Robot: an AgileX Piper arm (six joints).
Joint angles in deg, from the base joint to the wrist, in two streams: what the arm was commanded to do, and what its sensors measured. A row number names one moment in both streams.
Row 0, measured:
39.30 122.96 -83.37 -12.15 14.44 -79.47
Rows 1 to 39, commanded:
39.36 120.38 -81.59 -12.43 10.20 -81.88
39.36 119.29 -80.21 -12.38 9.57 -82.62
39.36 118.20 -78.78 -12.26 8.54 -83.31
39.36 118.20 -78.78 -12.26 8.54 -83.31
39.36 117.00 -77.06 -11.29 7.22 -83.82
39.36 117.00 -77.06 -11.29 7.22 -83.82
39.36 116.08 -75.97 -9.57 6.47 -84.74
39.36 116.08 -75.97 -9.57 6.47 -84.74
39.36 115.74 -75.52 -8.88 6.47 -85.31
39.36 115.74 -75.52 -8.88 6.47 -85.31
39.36 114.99 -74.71 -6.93 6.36 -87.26
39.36 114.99 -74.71 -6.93 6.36 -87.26
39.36 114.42 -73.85 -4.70 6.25 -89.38
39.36 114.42 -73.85 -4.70 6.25 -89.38
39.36 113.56 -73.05 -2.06 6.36 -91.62
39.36 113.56 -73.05 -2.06 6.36 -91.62
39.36 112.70 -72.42 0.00 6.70 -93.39
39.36 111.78 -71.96 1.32 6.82 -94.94
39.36 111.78 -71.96 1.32 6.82 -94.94
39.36 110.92 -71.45 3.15 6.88 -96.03
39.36 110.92 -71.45 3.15 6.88 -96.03
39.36 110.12 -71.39 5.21 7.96 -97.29
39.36 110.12 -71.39 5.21 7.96 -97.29
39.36 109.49 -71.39 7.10 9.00 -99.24
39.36 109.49 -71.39 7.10 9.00 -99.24
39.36 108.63 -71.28 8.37 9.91 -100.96
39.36 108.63 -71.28 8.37 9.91 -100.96
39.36 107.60 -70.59 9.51 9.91 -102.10
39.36 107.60 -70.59 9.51 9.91 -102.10
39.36 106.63 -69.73 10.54 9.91 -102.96
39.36 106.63 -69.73 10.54 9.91 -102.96
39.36 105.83 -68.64 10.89 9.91 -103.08
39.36 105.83 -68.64 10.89 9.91 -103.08
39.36 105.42 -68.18 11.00 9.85 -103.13
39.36 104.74 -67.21 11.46 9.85 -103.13
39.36 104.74 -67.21 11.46 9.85 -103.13
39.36 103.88 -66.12 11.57 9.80 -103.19
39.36 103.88 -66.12 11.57 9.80 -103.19
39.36 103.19 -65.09 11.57 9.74 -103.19
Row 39, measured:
39.48 105.65 -65.89 11.17 13.06 -102.04
